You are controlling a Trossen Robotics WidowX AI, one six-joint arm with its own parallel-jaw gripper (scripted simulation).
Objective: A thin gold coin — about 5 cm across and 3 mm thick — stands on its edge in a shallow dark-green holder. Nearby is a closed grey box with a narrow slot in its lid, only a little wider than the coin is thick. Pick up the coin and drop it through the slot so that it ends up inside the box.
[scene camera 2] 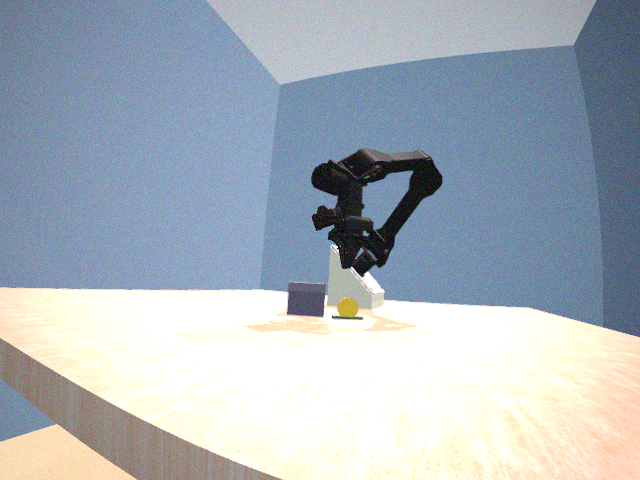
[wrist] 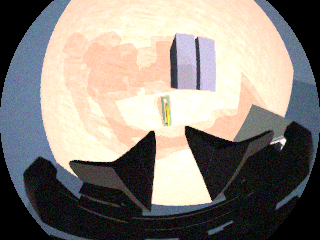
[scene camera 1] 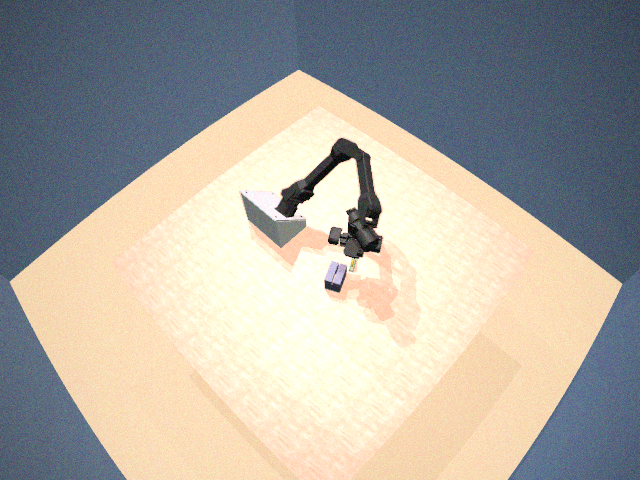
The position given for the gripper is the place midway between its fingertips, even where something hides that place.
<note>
In view: the gripper [scene camera 2: 346, 268].
The gripper is seen too in the wrist view [wrist: 170, 132] and in scene camera 1 [scene camera 1: 354, 251].
</note>
